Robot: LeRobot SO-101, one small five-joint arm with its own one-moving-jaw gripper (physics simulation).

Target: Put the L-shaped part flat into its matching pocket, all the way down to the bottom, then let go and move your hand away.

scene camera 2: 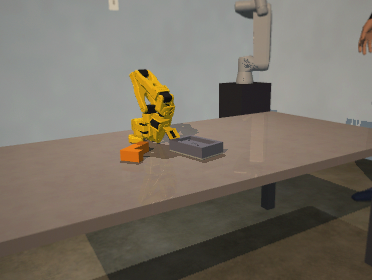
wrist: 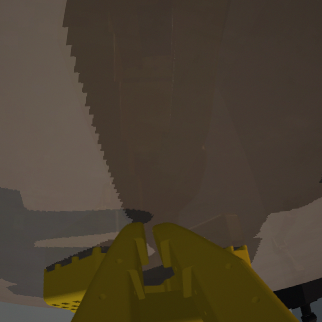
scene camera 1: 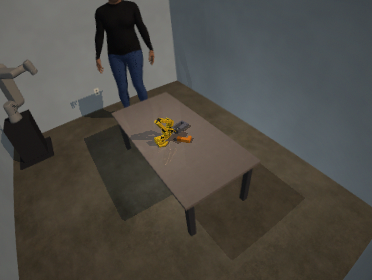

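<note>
The orange L-shaped part (scene camera 1: pixel 185 139) (scene camera 2: pixel 132 154) lies flat on the table, in front of the arm's base in the scene camera 2 view. The grey block with the pocket (scene camera 1: pixel 182 126) (scene camera 2: pixel 210 150) lies beside it, apart from the part; its recess shows no orange. My gripper (wrist: pixel 149 228) is shut, its two jaw tips close together with nothing between them. The arm is folded, and the jaws point back towards its own yellow base. The part and the pocket do not show in the wrist view. The jaw tips are too small to make out in the scene views.
The brown table (scene camera 1: pixel 200 175) (scene camera 2: pixel 280 150) carries the yellow arm (scene camera 1: pixel 162 132) (scene camera 2: pixel 150 105). A grey robot arm (scene camera 1: pixel 11 90) (scene camera 2: pixel 261 37) stands on a black pedestal (scene camera 1: pixel 27 140) (scene camera 2: pixel 245 100) beyond the table. A person (scene camera 1: pixel 120 30) stands behind the table's far end.
</note>
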